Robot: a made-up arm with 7 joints.
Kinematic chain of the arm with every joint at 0, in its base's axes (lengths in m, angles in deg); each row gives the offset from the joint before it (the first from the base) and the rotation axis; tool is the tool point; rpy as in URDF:
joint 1: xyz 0 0 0.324 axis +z
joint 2: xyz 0 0 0 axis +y
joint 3: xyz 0 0 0.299 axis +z
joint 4: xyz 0.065 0 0 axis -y
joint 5: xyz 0.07 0 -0.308 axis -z
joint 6: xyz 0 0 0 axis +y
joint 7: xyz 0.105 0 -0.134 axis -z
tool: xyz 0 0 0 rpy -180 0 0
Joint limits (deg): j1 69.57..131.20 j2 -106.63..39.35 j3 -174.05..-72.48 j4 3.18..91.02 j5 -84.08..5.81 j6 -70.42..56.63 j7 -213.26..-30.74
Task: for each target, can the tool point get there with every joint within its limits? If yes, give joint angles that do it. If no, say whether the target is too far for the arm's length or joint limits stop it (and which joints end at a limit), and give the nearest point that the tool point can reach.
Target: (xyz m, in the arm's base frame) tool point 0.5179 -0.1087 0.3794
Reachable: yes | joints 91.35 -43.71 -97.58 56.47 -29.97 24.95 -147.86
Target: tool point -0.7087 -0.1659 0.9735
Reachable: no: too far | nearest point -0.1184 -0.3227 0.8783 | short by 0.618 m
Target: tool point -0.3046 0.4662 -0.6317
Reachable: no: too far | nearest point -0.0155 0.0891 -0.1633 | short by 0.667 m
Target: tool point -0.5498 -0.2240 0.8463
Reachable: no: joint limits stop it (at a limit: joint 1, joint 3, joint 4, joint 5, joint 6) | nearest point -0.1372 -0.3733 0.8409 | short by 0.439 m
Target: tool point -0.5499 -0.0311 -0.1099
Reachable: no: joint limits stop it (at a limit: joint 1, joint 2, joint 3, joint 5, joint 6) | nearest point -0.1256 0.1190 -0.0053 | short by 0.462 m
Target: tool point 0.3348 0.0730 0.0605
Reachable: yes | joints 124.59 -70.98 -136.27 25.90 -10.88 -21.18 -103.81
